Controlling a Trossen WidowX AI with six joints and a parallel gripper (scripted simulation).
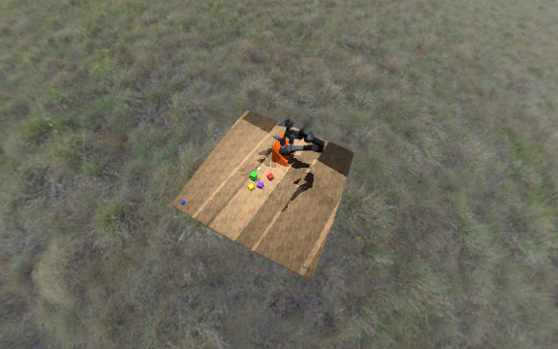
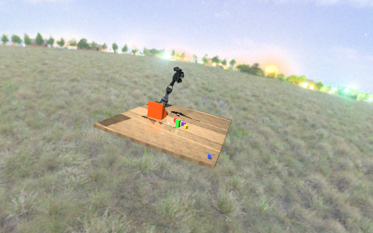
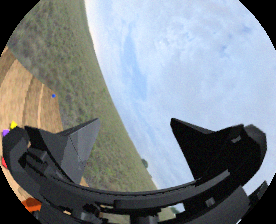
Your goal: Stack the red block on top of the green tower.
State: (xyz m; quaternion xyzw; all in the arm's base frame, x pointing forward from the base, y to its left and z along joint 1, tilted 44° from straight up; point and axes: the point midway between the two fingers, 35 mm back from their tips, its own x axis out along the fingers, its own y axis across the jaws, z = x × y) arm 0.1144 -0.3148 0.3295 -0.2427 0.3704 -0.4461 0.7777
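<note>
The red block is 560 mm below my gripper tip and 40 mm ahead of it. Round my gripper tip: purple block 560 mm below, 150 mm ahead, 60 mm to the right; then yellow block 570 mm below, 190 mm ahead, 130 mm to the right; then small blue block 630 mm to the right, 570 mm below, 510 mm ahead.
</note>
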